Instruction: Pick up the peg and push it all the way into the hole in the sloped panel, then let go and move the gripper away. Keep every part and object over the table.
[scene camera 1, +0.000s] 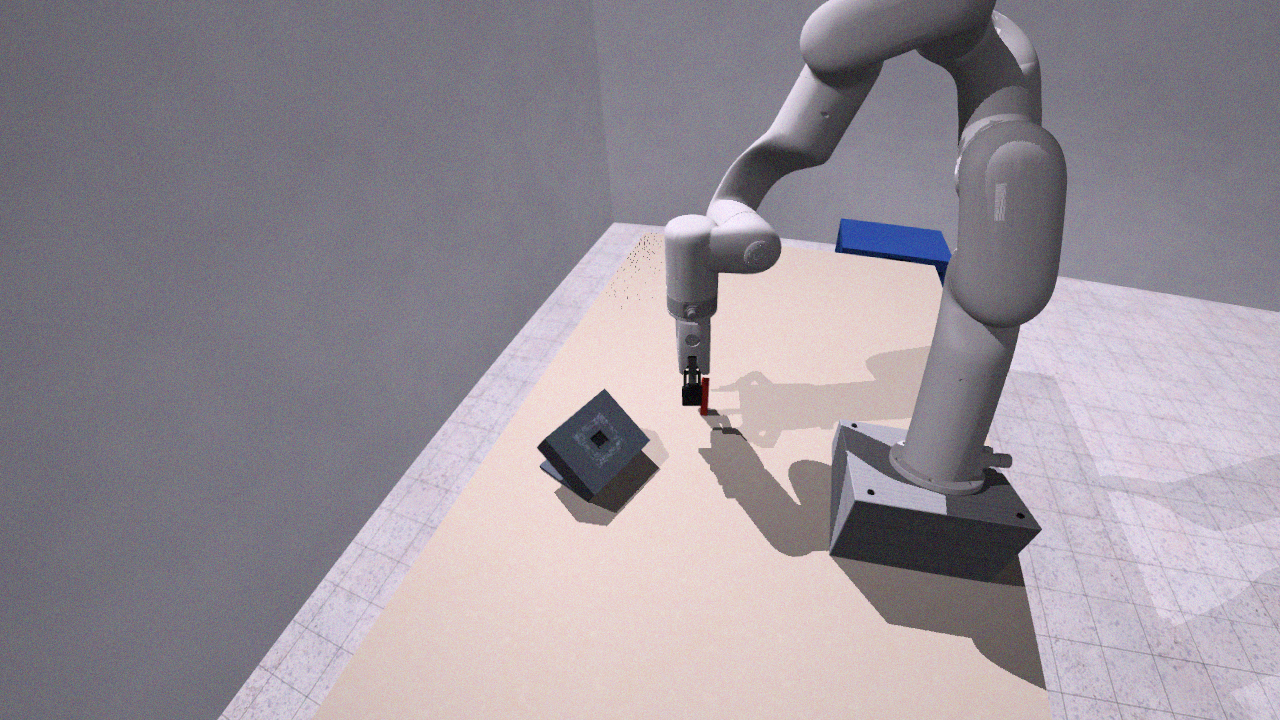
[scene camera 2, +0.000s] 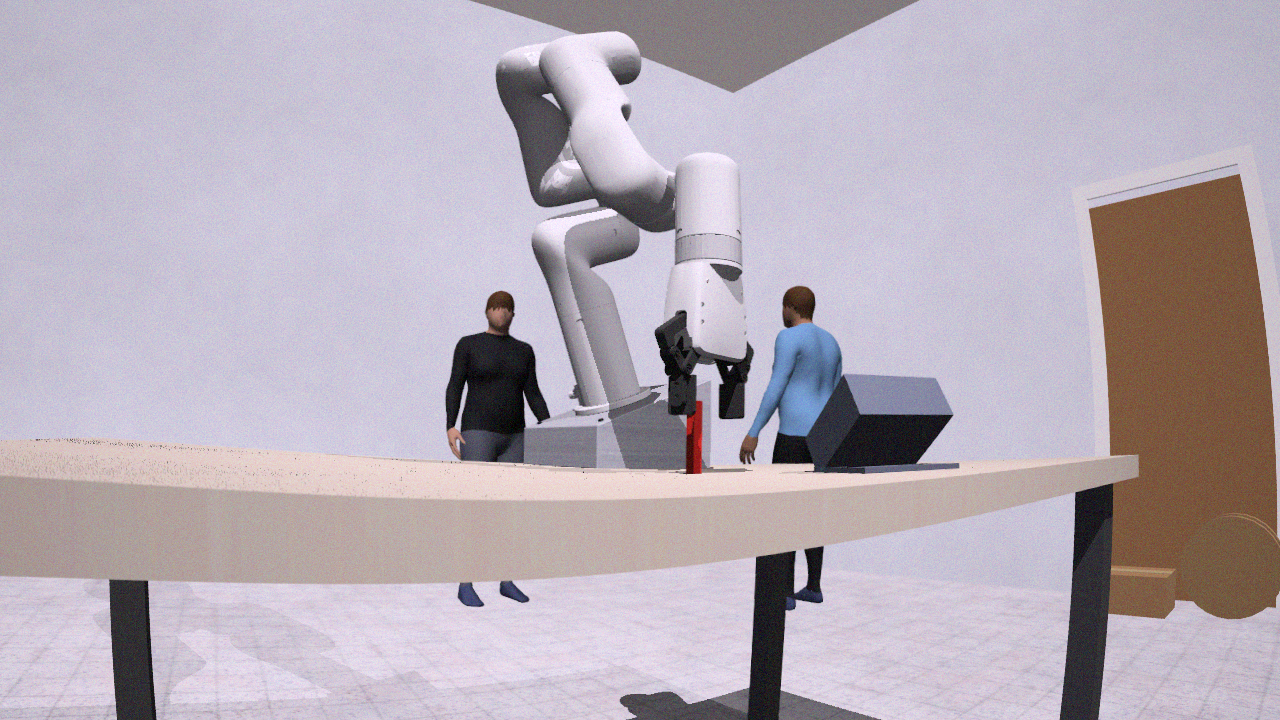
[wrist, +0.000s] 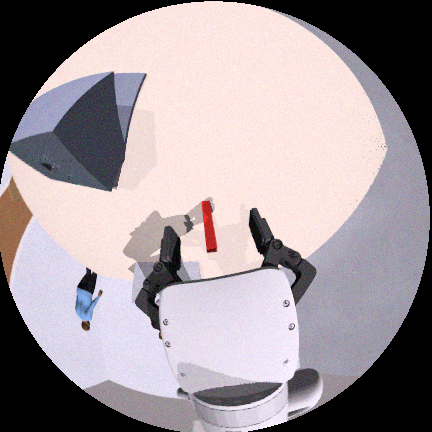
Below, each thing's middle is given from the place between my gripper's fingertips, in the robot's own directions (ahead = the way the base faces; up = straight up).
Scene:
Now: the red peg (scene camera 2: 694, 422) 2 cm below my hand and 2 cm behind it.

